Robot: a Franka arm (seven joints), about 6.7 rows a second.
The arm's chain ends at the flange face. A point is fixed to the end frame.
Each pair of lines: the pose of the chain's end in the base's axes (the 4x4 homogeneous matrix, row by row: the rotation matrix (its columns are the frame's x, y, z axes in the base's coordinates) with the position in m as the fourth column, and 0 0 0 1 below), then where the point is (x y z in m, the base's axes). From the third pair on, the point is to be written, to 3 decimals.
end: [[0.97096, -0.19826, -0.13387, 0.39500], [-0.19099, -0.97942, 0.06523, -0.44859], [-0.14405, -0.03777, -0.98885, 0.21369], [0, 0, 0, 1]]
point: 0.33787 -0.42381 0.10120
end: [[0.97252, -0.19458, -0.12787, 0.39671], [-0.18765, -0.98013, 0.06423, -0.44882], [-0.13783, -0.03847, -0.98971, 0.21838], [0, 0, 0, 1]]
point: 0.34020 -0.42430 0.10552
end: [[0.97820, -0.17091, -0.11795, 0.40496], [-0.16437, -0.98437, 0.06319, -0.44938], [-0.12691, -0.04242, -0.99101, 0.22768], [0, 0, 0, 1]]
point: 0.349 -0.426 0.114
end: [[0.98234, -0.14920, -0.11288, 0.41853], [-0.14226, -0.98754, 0.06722, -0.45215], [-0.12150, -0.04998, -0.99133, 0.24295], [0, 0, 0, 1]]
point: 0.363 -0.429 0.129
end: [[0.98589, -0.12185, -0.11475, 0.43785], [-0.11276, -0.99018, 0.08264, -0.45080], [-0.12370, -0.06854, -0.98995, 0.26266], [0, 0, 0, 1]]
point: 0.382 -0.427 0.149
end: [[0.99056, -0.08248, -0.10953, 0.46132], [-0.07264, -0.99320, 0.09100, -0.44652], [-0.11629, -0.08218, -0.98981, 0.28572], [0, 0, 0, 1]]
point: 0.405 -0.424 0.172
